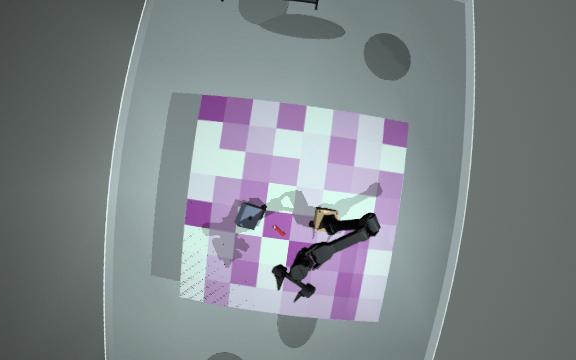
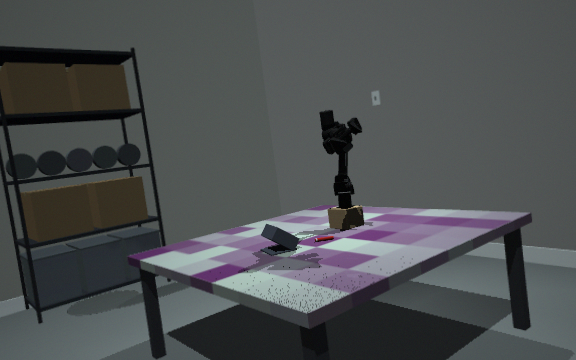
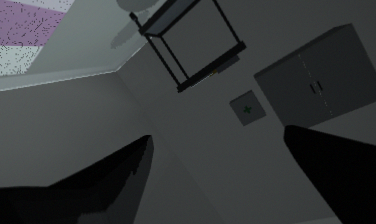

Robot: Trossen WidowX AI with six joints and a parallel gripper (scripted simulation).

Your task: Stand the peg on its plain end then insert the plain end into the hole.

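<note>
The red peg lies 420 mm below my gripper tip, 200 mm to the right of it and 50 mm ahead of it. From my gripper tip the other things lie so: grey sloped panel 370 mm below, 280 mm to the right, 210 mm ahead.
</note>
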